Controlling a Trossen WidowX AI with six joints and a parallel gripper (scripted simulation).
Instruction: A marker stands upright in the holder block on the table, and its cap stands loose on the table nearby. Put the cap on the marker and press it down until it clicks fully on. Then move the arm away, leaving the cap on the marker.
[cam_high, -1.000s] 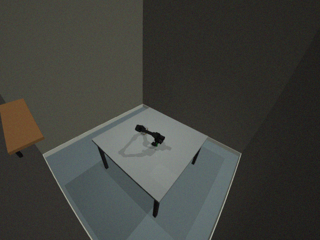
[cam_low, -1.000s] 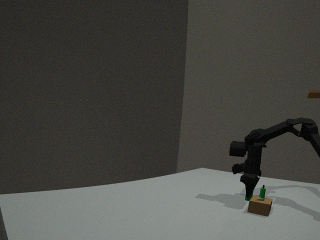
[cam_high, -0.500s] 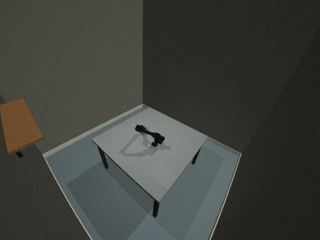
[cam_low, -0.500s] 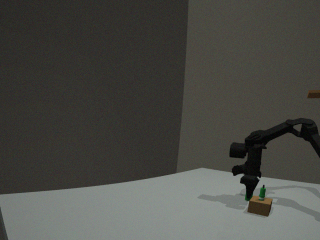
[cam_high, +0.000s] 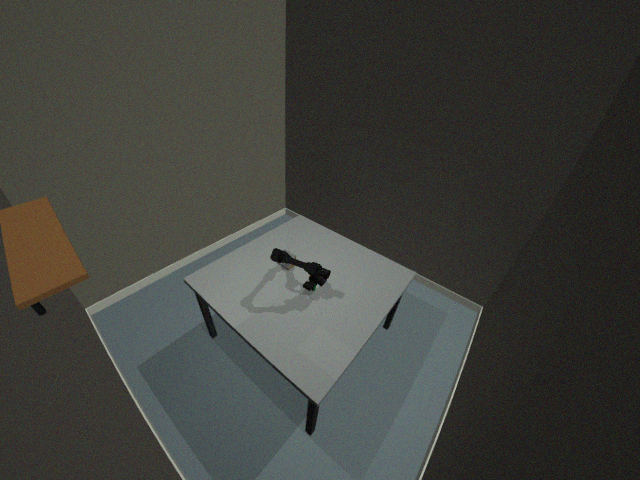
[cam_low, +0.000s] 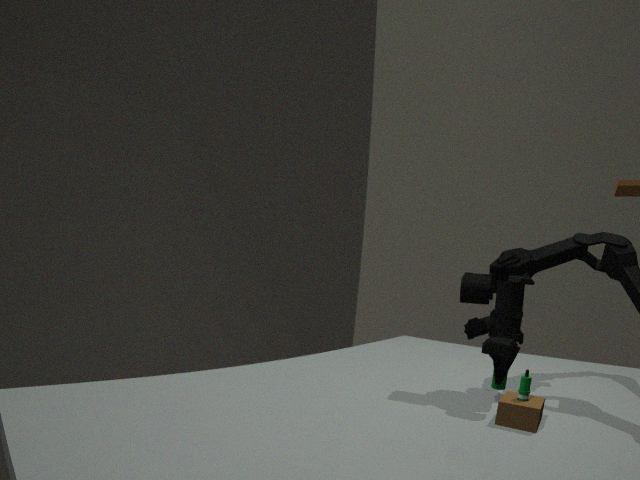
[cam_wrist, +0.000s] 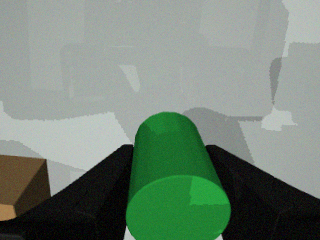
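Right now my gripper tip is 8 cm past the brown holder block, 10 cm to the right of it and 2 cm above it. Round my gripper tip: green cap: 1 cm above.
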